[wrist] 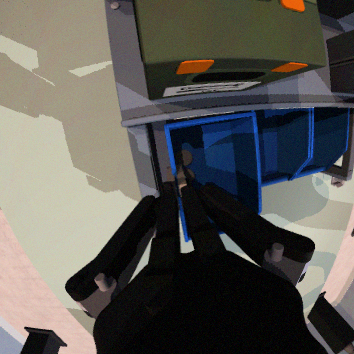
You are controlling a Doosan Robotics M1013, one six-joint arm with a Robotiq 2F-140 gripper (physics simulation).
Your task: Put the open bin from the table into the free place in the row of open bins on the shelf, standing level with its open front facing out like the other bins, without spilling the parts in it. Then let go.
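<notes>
The open blue bin is in the middle of the wrist view, with a few brownish round parts inside near its left wall. My gripper is shut on the bin's left side wall; the fingers hide part of that wall and the bin's near end. The bin is at the left end of the row, beside a blue bin, with another blue bin further right. It reaches nearer to the camera than these two. Its underside is hidden, so I cannot tell whether it touches the shelf.
The shelf's upper board runs above the bins and carries a green case with orange latches. A dark box stands at the right. A shelf post is close to the held bin's left, and another post is at the far right.
</notes>
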